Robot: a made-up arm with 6 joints.
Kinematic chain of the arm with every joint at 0, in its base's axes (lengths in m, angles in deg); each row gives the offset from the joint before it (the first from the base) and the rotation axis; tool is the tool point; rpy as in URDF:
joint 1: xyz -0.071 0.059 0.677 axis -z
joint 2: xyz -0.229 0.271 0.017 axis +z
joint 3: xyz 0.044 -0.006 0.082 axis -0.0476 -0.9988 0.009
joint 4: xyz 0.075 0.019 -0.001 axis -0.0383 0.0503 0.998
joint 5: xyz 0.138 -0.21 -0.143 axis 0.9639 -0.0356 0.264
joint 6: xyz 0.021 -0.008 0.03 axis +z
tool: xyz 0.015 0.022 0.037 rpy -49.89 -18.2 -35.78
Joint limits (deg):
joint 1: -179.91..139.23
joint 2: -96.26..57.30
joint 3: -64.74..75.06
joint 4: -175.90..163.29
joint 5: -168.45..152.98
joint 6: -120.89..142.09
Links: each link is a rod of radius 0.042 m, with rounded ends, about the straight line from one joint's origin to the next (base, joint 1, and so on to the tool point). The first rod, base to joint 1, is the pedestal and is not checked.
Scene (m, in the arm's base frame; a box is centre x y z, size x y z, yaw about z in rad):
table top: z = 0
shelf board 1: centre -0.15 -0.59 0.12 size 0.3 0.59 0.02 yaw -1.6
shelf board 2: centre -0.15 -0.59 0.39 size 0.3 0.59 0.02 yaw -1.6
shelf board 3: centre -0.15 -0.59 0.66 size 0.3 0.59 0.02 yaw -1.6
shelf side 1: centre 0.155 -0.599 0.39 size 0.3 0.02 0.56 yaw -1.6
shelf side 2: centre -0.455 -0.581 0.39 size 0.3 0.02 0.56 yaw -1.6
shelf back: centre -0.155 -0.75 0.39 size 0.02 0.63 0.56 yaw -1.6
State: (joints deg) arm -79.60 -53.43 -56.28 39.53 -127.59 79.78
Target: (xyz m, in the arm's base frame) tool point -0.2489 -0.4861 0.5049
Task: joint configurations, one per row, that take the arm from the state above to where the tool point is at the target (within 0.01 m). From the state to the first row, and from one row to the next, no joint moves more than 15 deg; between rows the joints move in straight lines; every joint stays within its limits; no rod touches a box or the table.
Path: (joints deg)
1: -90.01 -42.49 -57.97 52.70 -130.79 77.65
2: -100.43 -31.55 -59.66 65.88 -133.98 75.53
3: -110.84 -20.60 -61.36 79.05 -137.18 73.40
4: -121.26 -9.66 -63.05 92.22 -140.38 71.28
5: -131.67 1.28 -64.74 105.39 -143.58 69.15

